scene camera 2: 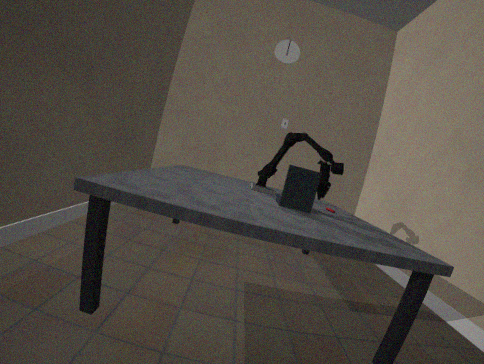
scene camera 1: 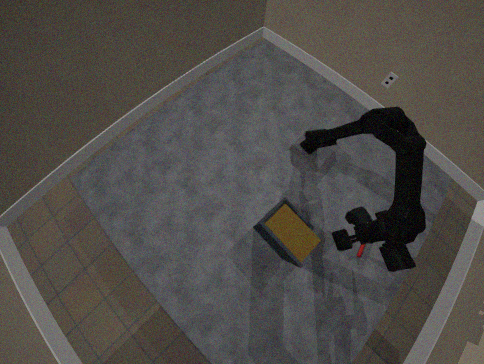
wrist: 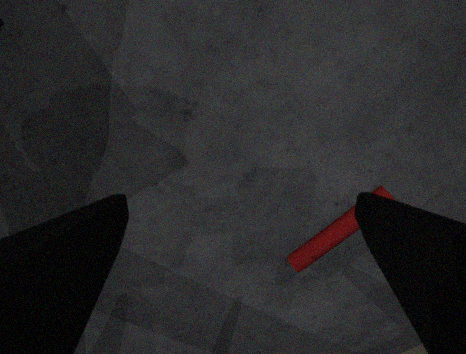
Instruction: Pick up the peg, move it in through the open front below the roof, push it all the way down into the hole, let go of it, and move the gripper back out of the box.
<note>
My gripper (scene camera 1: 349,236) is open and holds nothing. Also in view: a red peg (wrist: 344,226).
My gripper shows as well in the wrist view (wrist: 243,204).
</note>
